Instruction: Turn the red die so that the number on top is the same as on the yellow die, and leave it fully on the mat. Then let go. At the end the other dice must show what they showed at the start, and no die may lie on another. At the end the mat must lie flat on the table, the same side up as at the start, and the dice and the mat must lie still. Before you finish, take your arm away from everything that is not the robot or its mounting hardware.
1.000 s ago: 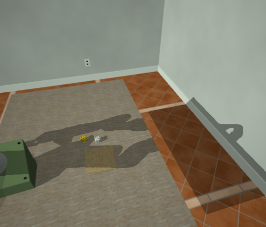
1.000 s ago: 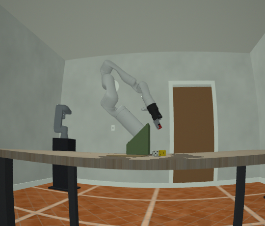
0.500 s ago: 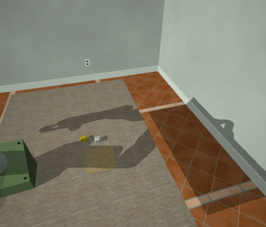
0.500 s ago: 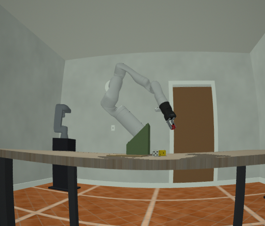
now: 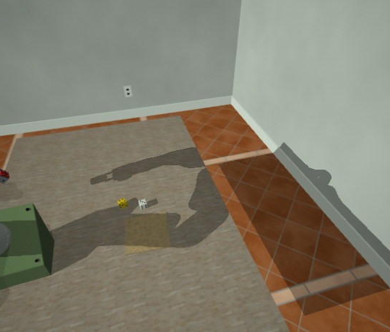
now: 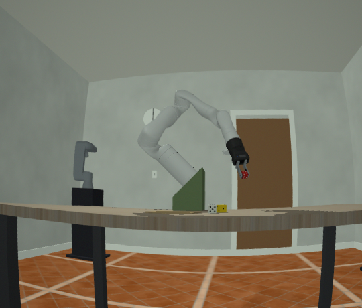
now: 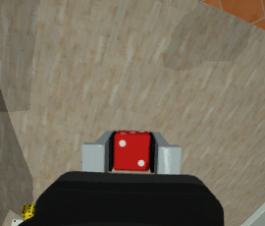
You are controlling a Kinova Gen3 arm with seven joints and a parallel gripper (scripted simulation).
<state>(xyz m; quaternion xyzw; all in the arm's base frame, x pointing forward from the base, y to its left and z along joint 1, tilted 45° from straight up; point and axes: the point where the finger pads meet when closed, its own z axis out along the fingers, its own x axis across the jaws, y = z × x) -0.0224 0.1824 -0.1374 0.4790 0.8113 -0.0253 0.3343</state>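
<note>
My hand is 41 cm short of the tan mat, 22 cm to the left of it and 16 cm above it. Round my hand: red die 1 cm below, 1 cm ahead; white die 41 cm ahead, 15 cm below, 10 cm to the right; yellow die 34 cm ahead, 15 cm below, 8 cm to the right.
</note>
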